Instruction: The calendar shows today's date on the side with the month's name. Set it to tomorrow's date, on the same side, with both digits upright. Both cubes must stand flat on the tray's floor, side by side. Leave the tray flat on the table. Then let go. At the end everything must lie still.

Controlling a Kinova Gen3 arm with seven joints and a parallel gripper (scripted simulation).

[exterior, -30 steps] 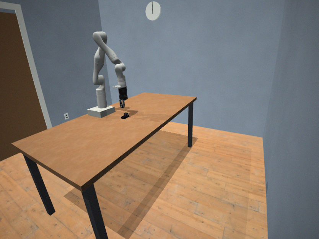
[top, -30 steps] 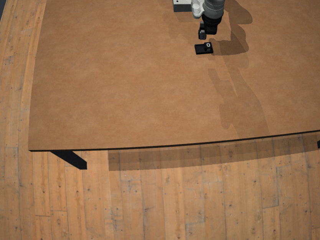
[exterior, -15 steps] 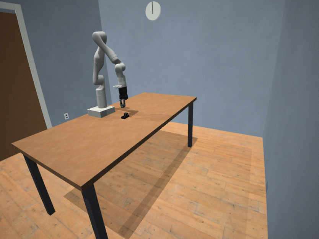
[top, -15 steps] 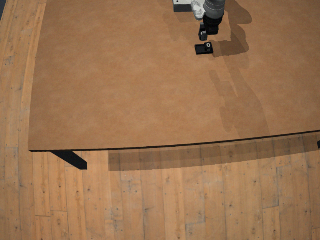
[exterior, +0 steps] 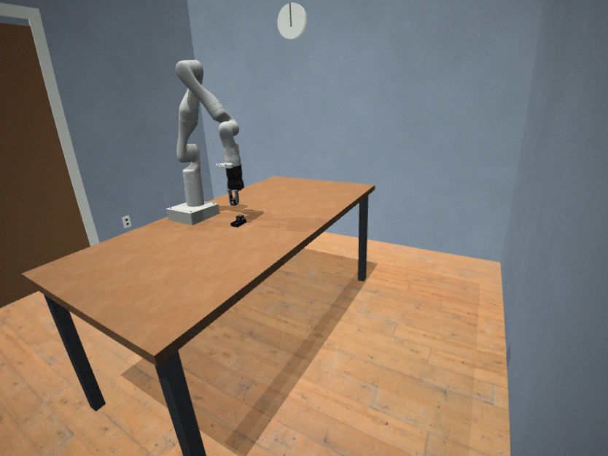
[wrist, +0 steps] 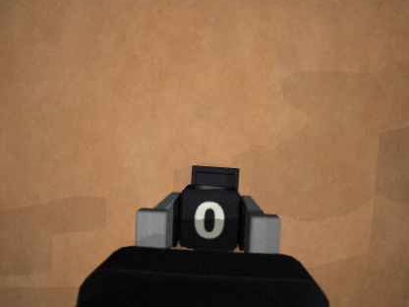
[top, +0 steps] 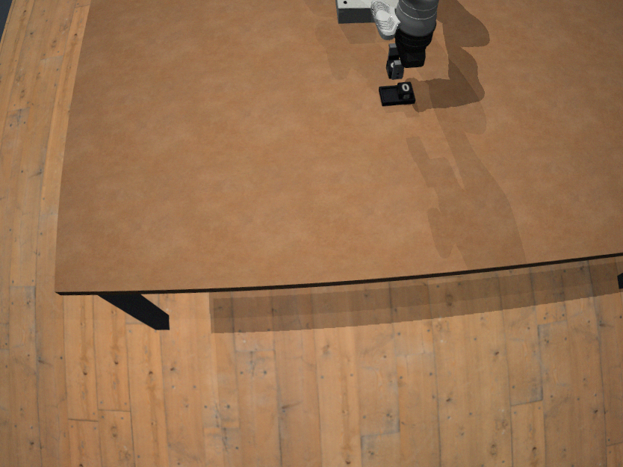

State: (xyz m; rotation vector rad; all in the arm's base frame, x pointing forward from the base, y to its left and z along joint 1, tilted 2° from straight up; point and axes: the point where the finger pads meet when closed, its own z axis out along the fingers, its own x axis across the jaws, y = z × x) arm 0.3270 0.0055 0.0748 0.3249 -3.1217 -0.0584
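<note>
Right now the black tray is 1 cm behind my hand, 1 cm to the left of it and 13 cm below it.
</note>
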